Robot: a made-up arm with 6 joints.
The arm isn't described. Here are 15 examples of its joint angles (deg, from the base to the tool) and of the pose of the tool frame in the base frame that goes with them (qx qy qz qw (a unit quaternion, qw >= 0); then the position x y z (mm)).
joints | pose
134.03 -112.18 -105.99 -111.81 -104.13 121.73 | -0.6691 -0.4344 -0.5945 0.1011 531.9 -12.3 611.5
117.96 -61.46 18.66 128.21 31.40 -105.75 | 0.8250 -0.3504 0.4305 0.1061 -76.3 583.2 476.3
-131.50 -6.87 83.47 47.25 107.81 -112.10 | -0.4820 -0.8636 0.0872 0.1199 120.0 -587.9 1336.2
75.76 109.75 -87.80 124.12 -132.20 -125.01 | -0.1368 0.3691 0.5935 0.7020 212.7 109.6 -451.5
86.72 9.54 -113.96 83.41 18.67 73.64 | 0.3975 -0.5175 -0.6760 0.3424 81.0 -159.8 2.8
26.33 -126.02 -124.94 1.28 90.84 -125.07 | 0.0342 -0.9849 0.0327 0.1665 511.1 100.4 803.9
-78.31 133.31 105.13 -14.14 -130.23 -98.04 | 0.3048 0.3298 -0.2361 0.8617 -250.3 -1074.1 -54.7
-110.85 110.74 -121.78 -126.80 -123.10 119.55 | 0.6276 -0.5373 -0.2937 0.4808 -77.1 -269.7 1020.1
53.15 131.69 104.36 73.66 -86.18 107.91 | 0.0164 0.5770 0.5462 0.6070 -202.0 694.4 -436.1
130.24 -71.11 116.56 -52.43 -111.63 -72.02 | 0.2800 -0.0972 0.9480 0.1161 328.8 771.1 771.8
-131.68 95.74 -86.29 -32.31 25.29 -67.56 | -0.1114 0.2277 0.3817 0.8888 -368.3 146.9 -168.7
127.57 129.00 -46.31 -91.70 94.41 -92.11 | -0.2392 0.4014 -0.7596 0.4524 -837.7 388.5 -151.7
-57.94 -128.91 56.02 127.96 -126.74 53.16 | -0.5974 0.7389 0.2447 0.1931 -269.6 -575.5 312.4
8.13 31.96 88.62 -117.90 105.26 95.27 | 0.7057 -0.5377 0.3740 0.2702 -432.3 690.8 -39.8
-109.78 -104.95 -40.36 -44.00 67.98 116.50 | 0.8344 -0.4457 -0.0904 0.3115 560.1 205.7 1040.2
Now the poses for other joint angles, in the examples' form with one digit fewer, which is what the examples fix.
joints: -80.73 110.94 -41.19 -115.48 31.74 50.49
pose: -0.570 -0.127 -0.627 0.516 -542 -572 179
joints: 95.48 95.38 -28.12 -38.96 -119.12 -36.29
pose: -0.110 -0.313 0.262 0.906 -242 -135 258
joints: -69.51 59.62 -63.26 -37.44 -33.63 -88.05
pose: -0.400 -0.255 0.155 0.867 7 58 -99
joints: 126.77 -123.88 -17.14 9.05 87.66 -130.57
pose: 0.375 -0.044 0.907 0.188 -487 688 -445
